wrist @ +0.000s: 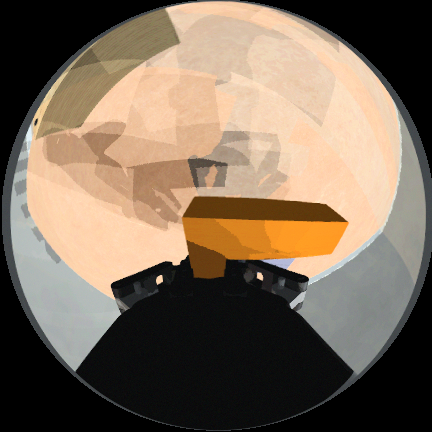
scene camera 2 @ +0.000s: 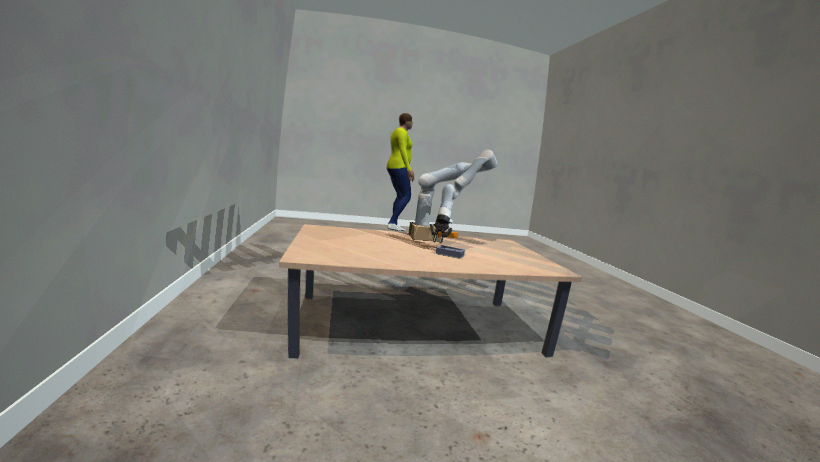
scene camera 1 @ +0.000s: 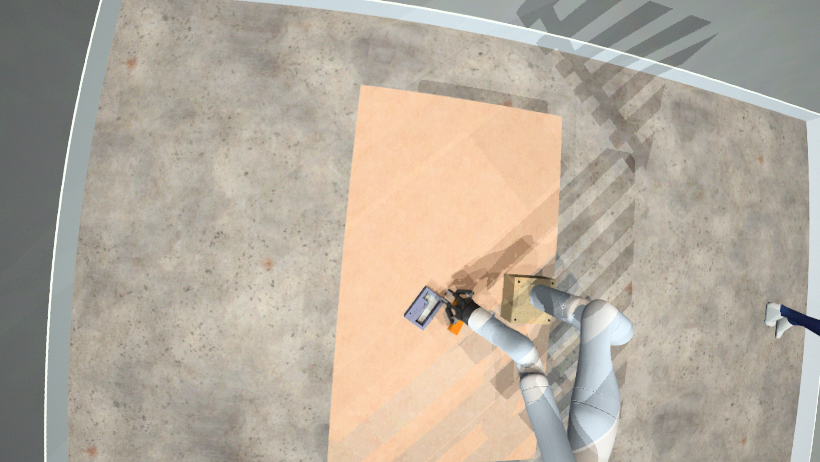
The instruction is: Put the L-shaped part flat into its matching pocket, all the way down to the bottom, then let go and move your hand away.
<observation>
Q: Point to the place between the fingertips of the gripper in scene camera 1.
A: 444,294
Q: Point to an orange L-shaped part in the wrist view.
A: At 216,228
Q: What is the gripper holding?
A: An orange L-shaped part.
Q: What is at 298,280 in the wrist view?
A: The gripper.
</observation>
